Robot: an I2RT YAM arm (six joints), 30 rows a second.
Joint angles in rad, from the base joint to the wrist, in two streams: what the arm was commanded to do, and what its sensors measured. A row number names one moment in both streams.
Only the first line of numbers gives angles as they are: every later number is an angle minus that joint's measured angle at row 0.
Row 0, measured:
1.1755, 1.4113, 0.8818, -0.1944, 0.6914, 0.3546
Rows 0 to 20, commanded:
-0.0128, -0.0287, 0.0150, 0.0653, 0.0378, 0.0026
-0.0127, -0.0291, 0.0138, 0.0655, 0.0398, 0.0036
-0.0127, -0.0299, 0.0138, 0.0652, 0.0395, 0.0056
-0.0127, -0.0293, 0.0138, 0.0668, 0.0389, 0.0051
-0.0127, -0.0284, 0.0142, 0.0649, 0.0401, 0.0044
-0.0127, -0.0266, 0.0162, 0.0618, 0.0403, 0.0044
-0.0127, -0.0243, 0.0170, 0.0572, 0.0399, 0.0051
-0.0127, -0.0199, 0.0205, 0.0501, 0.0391, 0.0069
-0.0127, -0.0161, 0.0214, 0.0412, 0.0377, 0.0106
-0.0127, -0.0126, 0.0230, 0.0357, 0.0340, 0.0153
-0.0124, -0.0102, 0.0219, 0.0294, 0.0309, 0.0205
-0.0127, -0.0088, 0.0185, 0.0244, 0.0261, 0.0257
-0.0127, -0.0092, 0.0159, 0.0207, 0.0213, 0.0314
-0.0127, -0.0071, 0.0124, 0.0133, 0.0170, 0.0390
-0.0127, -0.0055, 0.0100, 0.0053, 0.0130, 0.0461
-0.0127, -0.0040, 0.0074, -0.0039, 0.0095, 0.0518
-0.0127, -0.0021, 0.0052, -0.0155, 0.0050, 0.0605
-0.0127, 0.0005, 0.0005, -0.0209, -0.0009, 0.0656
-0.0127, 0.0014, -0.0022, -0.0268, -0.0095, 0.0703
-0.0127, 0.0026, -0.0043, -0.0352, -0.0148, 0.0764
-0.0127, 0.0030, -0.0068, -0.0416, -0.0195, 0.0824
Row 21, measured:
-0.0061, -0.0088, -0.0004, 0.0065, -0.0019, 0.0389
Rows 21 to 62, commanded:
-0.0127, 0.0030, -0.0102, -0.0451, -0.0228, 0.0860
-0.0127, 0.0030, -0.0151, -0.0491, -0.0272, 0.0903
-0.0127, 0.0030, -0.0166, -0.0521, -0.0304, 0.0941
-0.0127, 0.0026, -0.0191, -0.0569, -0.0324, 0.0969
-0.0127, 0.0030, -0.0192, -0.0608, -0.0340, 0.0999
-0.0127, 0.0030, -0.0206, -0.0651, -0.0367, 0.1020
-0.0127, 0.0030, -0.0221, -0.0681, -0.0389, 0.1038
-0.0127, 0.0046, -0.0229, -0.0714, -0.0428, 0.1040
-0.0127, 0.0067, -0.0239, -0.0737, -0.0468, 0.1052
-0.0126, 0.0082, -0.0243, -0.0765, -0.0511, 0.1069
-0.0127, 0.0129, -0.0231, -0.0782, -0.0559, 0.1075
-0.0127, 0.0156, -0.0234, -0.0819, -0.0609, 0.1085
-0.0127, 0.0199, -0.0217, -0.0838, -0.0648, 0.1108
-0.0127, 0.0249, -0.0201, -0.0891, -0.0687, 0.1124
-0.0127, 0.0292, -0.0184, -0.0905, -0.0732, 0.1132
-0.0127, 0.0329, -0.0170, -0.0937, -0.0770, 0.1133
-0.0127, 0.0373, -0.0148, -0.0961, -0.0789, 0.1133
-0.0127, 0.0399, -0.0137, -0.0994, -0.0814, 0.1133
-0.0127, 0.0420, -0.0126, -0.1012, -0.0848, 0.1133
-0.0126, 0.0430, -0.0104, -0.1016, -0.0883, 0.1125
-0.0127, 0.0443, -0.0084, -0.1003, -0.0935, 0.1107
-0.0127, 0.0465, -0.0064, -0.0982, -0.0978, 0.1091
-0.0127, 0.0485, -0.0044, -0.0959, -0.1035, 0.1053
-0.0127, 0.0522, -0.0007, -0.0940, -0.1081, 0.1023
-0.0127, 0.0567, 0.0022, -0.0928, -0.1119, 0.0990
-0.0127, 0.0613, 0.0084, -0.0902, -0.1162, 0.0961
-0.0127, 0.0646, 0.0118, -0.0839, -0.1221, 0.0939
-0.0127, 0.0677, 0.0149, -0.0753, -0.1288, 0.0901
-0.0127, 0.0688, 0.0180, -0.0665, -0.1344, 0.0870
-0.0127, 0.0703, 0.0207, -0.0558, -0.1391, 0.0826
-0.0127, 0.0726, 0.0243, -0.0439, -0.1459, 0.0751
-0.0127, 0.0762, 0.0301, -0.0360, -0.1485, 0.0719
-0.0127, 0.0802, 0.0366, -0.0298, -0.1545, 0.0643
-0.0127, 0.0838, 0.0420, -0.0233, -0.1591, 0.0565
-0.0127, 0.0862, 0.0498, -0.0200, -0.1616, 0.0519
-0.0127, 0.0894, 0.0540, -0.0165, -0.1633, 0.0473
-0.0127, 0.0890, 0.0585, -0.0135, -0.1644, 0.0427
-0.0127, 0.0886, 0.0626, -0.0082, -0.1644, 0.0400
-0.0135, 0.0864, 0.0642, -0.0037, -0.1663, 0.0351
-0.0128, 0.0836, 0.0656, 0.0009, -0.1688, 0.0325
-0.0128, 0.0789, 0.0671, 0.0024, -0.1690, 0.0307
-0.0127, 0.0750, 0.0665, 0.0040, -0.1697, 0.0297
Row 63, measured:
-0.0038, 0.0511, 0.0332, -0.1102, -0.1266, 0.0370
